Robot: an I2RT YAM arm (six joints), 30 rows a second.
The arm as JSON. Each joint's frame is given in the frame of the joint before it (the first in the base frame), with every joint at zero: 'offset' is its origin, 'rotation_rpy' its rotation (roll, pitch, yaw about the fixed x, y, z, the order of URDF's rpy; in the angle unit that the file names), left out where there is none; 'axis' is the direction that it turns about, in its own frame. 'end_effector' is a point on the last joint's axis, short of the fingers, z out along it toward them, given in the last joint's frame.
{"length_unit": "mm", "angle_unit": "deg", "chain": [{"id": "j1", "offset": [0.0, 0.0, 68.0], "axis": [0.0, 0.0, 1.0]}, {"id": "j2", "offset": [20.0, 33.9, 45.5], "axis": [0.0, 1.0, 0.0]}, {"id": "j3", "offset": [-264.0, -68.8, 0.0], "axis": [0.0, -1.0, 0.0]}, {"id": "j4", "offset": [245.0, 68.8, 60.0], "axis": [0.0, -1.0, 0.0]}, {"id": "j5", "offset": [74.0, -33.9, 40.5], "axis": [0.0, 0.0, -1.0]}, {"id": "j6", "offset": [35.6, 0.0, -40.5], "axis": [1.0, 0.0, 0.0]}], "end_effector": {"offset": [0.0, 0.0, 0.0], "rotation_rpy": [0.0, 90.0, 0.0]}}
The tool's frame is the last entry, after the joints.
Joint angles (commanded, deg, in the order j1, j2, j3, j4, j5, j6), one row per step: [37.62, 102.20, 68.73, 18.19, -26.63, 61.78]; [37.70, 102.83, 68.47, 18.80, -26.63, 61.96]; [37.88, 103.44, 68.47, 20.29, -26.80, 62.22]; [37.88, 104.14, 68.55, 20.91, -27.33, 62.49]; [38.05, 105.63, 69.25, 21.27, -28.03, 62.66]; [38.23, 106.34, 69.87, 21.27, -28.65, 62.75]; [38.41, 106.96, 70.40, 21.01, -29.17, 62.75]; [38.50, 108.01, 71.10, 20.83, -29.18, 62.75]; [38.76, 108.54, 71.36, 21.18, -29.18, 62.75]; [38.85, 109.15, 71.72, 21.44, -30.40, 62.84]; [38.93, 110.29, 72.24, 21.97, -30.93, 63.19]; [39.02, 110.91, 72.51, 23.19, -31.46, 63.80]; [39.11, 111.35, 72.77, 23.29, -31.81, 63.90]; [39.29, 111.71, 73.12, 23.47, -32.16, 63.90]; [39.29, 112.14, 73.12, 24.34, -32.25, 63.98]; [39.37, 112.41, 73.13, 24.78, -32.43, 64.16]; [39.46, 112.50, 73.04, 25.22, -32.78, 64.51]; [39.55, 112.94, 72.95, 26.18, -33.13, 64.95]
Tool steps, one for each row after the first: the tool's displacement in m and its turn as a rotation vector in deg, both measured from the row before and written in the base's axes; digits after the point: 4 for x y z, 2 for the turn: [0.0007, 0.0013, -0.0048, -0.10, 0.38, 0.04]; [0.0008, 0.0024, -0.0016, 0.68, -0.44, 0.28]; [0.0014, 0.0015, -0.0033, 0.21, 0.32, 0.45]; [0.0028, 0.0043, -0.0057, -0.06, 0.60, 0.81]; [0.0011, 0.0030, -0.0014, 0.11, 0.25, 0.76]; [0.0007, 0.0027, -0.0018, -0.11, 0.36, 0.68]; [0.0025, 0.0028, -0.0038, -0.33, 0.42, 0.10]; [0.0002, 0.0027, -0.0017, 0.05, -0.06, 0.26]; [0.0006, 0.0022, -0.0018, 0.30, 0.28, 1.24]; [0.0022, 0.0030, -0.0044, 0.17, 0.48, 0.51]; [0.0012, 0.0022, -0.0008, 0.85, -0.02, 0.46]; [0.0005, 0.0016, -0.0016, 0.05, 0.21, 0.41]; [0.0001, 0.0021, -0.0003, 0.18, -0.07, 0.52]; [0.0009, 0.0008, -0.0017, 0.32, -0.25, 0.07]; [0.0001, 0.0010, -0.0012, 0.20, 0.06, 0.22]; [-0.0006, 0.0007, -0.0004, 0.33, 0.18, 0.36]; [0.0001, 0.0013, -0.0021, 0.46, 0.13, 0.34]
